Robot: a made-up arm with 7 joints. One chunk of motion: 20 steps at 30 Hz.
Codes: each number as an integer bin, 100 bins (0 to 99) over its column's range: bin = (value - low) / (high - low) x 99, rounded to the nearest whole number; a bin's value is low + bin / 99 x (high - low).
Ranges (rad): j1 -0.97..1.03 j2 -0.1..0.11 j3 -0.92..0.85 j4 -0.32..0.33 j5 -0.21..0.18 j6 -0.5..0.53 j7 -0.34..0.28
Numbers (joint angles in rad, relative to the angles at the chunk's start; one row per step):
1: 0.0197 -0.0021 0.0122 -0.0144 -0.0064 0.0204 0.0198
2: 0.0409 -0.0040 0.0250 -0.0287 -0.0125 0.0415 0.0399
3: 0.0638 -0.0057 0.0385 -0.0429 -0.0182 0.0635 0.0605
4: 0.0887 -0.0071 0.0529 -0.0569 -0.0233 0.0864 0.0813
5: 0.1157 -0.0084 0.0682 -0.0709 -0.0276 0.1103 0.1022
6: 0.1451 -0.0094 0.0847 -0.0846 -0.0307 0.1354 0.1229
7: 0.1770 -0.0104 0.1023 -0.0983 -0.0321 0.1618 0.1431
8: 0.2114 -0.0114 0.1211 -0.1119 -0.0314 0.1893 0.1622
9: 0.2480 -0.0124 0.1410 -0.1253 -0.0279 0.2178 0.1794
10: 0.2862 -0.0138 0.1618 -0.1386 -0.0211 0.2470 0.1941
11: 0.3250 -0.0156 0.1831 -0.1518 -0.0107 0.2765 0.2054
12: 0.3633 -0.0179 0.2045 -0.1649 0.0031 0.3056 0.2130
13: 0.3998 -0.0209 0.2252 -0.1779 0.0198 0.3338 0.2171
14: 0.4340 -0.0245 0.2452 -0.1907 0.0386 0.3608 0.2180
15: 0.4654 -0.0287 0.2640 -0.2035 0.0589 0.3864 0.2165
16: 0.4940 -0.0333 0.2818 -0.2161 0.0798 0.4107 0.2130
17: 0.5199 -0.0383 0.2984 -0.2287 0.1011 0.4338 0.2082
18: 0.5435 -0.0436 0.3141 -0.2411 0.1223 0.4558 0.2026
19: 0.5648 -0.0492 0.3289 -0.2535 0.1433 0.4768 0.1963
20: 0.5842 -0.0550 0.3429 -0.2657 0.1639 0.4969 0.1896
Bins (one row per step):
1: 49 46 52 47 52 50 57
2: 50 45 53 44 50 52 61
3: 51 44 54 42 49 54 64
4: 52 44 54 40 47 56 67
5: 54 43 55 38 46 59 71
6: 55 43 56 36 46 61 74
7: 57 42 57 34 45 64 77
8: 58 42 58 32 45 66 80
9: 60 41 59 30 46 69 83
10: 62 41 61 28 48 72 85
11: 64 40 62 26 51 75 87
12: 66 39 63 24 54 77 88
13: 68 37 64 22 58 80 89
14: 69 36 65 20 63 83 89
15: 71 34 66 18 68 85 89
16: 72 31 67 16 74 88 88
17: 74 29 68 14 79 90 88
18: 75 27 69 12 84 92 87
19: 76 24 70 10 90 94 86
20: 77 21 71 8 95 96 85

